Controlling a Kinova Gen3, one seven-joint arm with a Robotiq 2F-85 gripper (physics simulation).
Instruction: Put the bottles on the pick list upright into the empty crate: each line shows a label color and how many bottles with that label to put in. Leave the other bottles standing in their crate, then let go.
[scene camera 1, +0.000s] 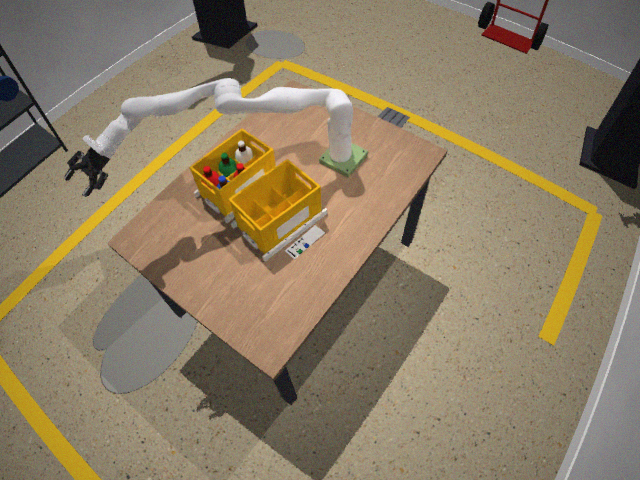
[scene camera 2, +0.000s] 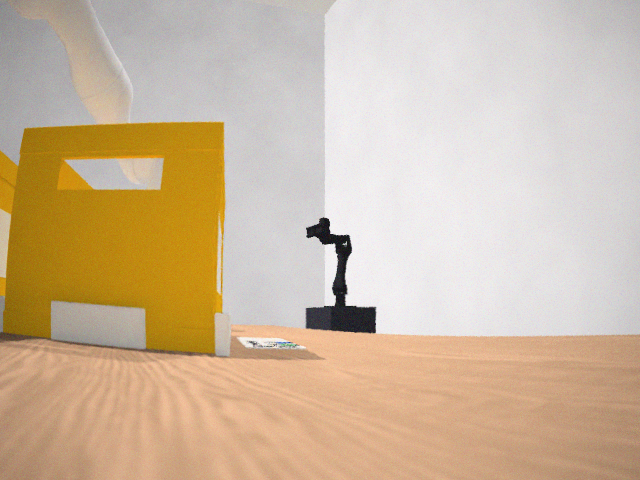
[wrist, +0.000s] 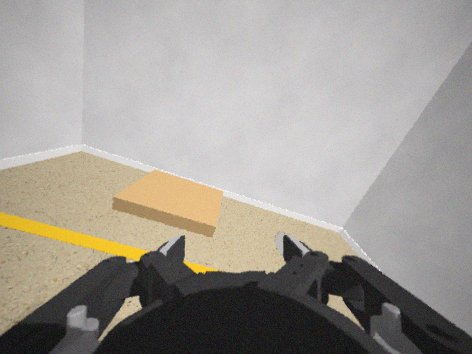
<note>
In view: the gripper (scene camera 1: 74, 187).
The gripper also shows in the wrist view (wrist: 234, 246).
</note>
